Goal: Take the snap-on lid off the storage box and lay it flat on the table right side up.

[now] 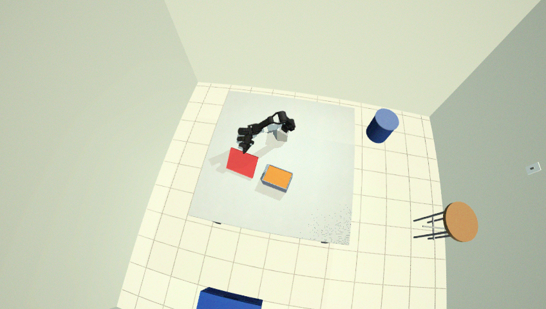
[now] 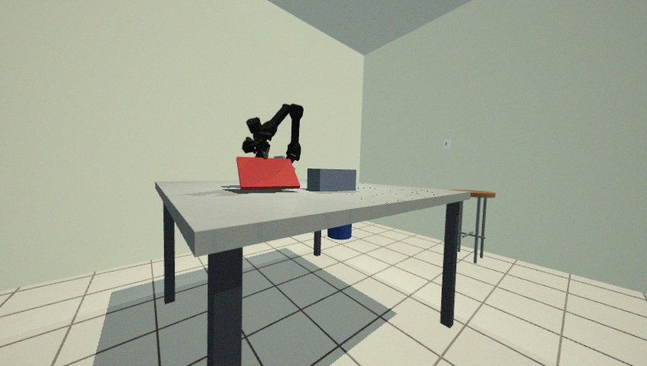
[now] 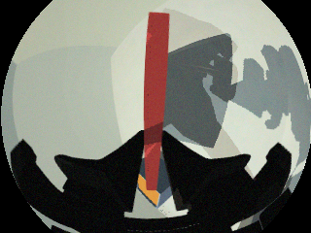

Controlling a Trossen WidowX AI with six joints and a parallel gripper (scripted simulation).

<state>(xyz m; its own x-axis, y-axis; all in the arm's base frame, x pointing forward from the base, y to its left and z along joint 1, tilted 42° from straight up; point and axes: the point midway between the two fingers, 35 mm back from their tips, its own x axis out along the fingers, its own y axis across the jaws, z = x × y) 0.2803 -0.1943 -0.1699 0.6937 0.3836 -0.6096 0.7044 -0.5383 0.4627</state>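
The red lid lies 6 cm ahead of my gripper tip, 5 cm below it and 1 cm to the right of it. Also, from my gripper tip: grey-blue storage box (30 cm to the left, 12 cm ahead, 8 cm below).
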